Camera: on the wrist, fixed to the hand. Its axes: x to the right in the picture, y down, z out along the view.
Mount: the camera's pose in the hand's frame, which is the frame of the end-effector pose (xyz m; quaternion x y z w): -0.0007 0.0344 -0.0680 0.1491 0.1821 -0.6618 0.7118
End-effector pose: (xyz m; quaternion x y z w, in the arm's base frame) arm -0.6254 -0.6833 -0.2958 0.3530 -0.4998 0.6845 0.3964
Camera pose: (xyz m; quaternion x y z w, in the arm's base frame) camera -0.6618 -0.6243 -0.3274 0.5165 0.0521 0.3637 0.7735
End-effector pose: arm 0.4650 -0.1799 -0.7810 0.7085 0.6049 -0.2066 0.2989
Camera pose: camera 0.4939 -0.1377 -0.7245 -0.1862 -0.9231 0.3061 0.1398
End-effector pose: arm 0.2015 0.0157 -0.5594 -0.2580 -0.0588 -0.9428 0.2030
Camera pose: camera 0.1848 -0.0300 -0.6180 -0.0572 0.3162 0.8436 0.4302
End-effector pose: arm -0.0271 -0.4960 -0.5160 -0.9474 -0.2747 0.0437 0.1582
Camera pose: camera 0.0013 -0.5426 -0.4628 -0.4769 -0.7872 -0.2052 0.3328
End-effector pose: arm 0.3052 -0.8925 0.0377 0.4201 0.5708 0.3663 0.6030
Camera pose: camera 0.2387 -0.8741 0.0701 -0.0555 0.8487 -0.1469 0.5050
